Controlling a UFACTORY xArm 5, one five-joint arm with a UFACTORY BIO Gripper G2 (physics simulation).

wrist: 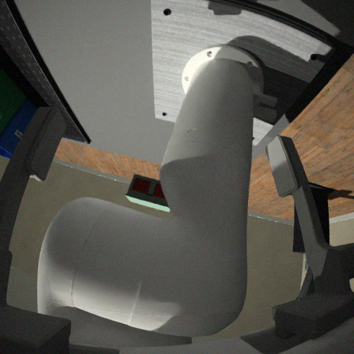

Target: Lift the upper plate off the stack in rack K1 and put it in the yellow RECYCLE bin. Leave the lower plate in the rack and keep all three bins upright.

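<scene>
My gripper (164, 155) is open, with one finger at the left and one at the right of the wrist view, spread wide and holding nothing. The view faces back along my own white arm. The stack of plates, rack K1 and the yellow RECYCLE bin do not show in this view. Part of a blue container (19, 126) and a dark green surface (11, 95) show at the left edge, partly cut off; I cannot tell whether they are two of the bins.
My arm (207, 135) rises from a round base on a brushed metal plate (167, 60), set on a grey table top (100, 65). A dark perforated edge runs along the upper left. A green box with dark red panels (141, 186) and a dark object (321, 200) show farther off.
</scene>
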